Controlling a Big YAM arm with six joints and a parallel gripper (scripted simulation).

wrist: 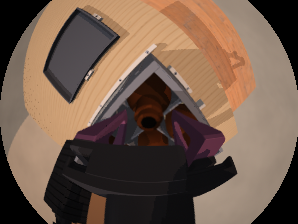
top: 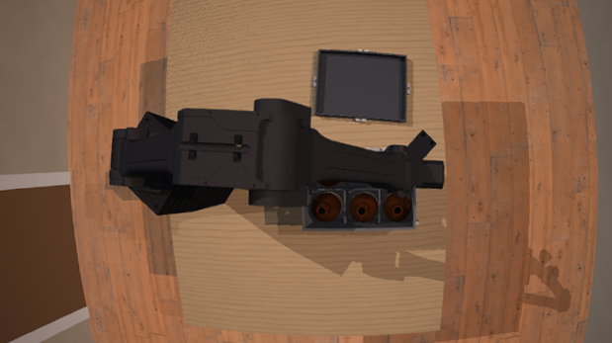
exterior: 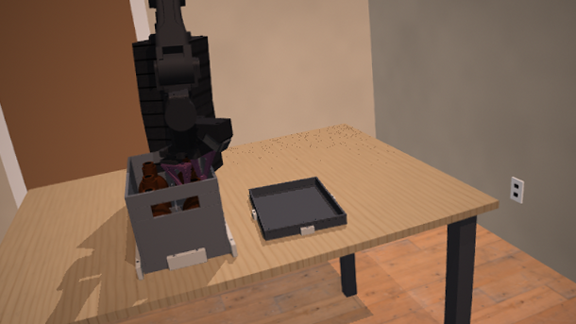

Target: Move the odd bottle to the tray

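My gripper is now 8 cm past the grey crate, 7 cm above it and 5 cm to the left of it. The rest, counted from my hand: dark tray 22 cm to the left, 14 cm below, 10 cm behind.
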